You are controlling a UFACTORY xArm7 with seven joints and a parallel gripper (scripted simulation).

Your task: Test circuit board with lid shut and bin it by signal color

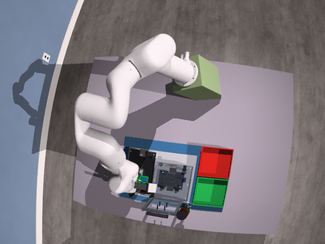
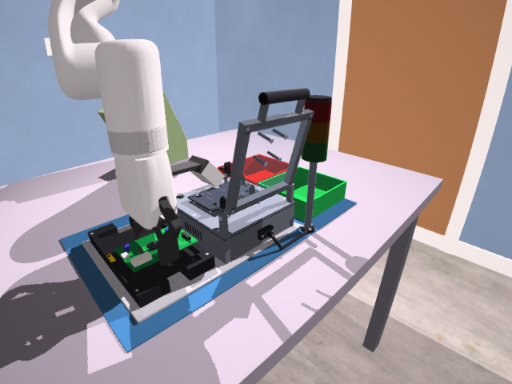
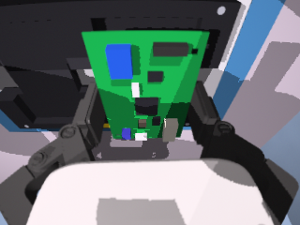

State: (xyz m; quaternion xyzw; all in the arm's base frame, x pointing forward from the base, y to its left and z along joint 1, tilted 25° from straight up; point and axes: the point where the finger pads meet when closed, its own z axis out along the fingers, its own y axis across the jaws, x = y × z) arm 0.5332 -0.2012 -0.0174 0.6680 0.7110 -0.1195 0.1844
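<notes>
My gripper is now 17 cm to the right of the plate, 4 cm past it and 2 cm below it. Round my hand: clear lid 17 cm to the left, 13 cm above, 8 cm ahead; green bin 37 cm to the left, 4 cm below, 1 cm behind; green circuit board right at my hand.
</notes>
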